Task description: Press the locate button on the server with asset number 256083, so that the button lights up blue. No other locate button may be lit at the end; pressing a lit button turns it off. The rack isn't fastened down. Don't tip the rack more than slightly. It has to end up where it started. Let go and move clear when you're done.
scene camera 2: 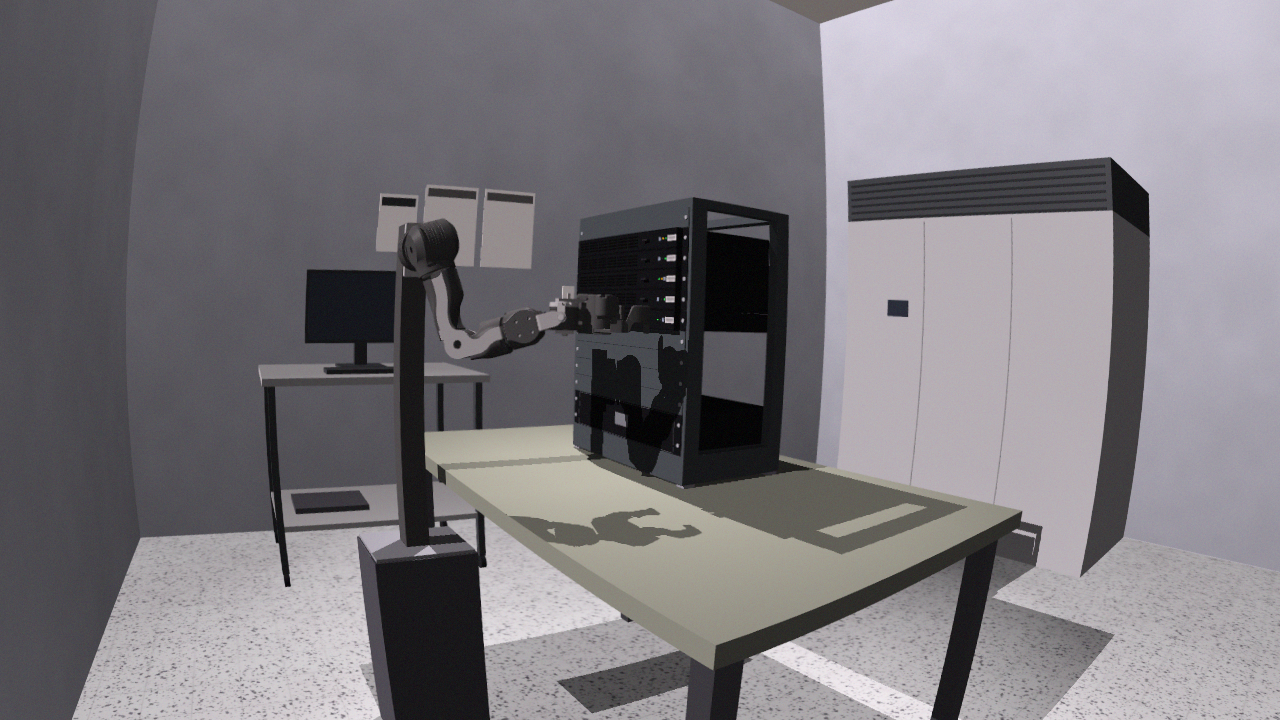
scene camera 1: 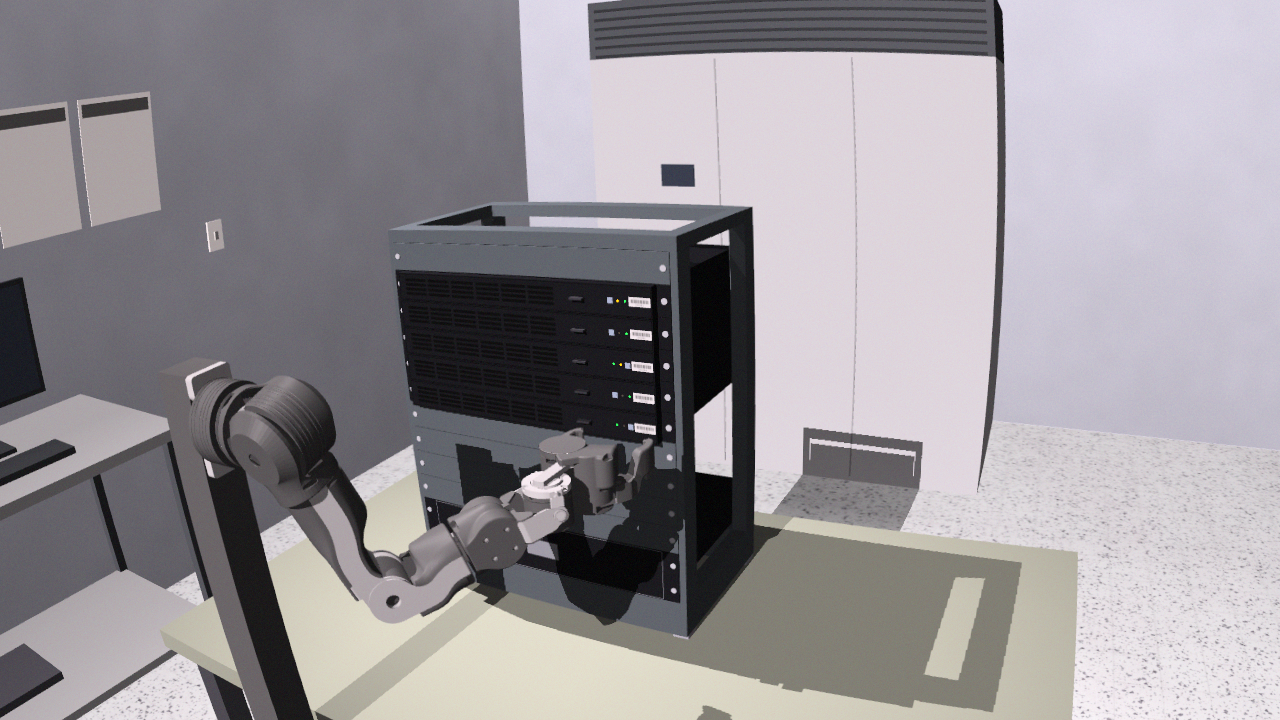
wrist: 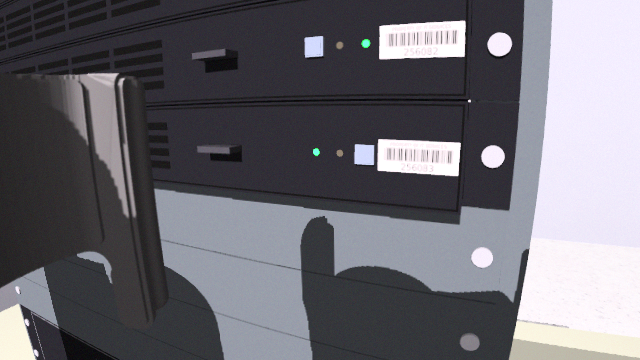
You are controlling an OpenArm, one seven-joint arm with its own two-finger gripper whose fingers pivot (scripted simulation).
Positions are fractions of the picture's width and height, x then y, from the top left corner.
Scene:
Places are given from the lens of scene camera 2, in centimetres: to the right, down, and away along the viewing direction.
arm post (scene camera 2: 0.32, 0.41): -51, -14, 145

